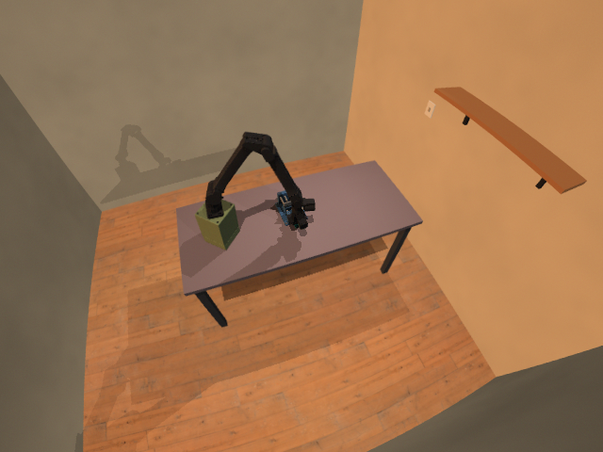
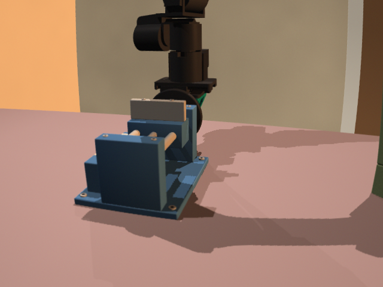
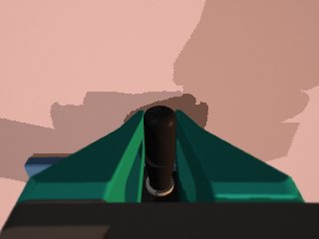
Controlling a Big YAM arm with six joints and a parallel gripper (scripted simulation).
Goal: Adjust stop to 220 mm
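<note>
The grey stop plate lies 13 cm to the left of my hand, 5 cm above it and 1 cm ahead of it. The rest, counted from my hand: black crank handle 1 cm to the left.
</note>
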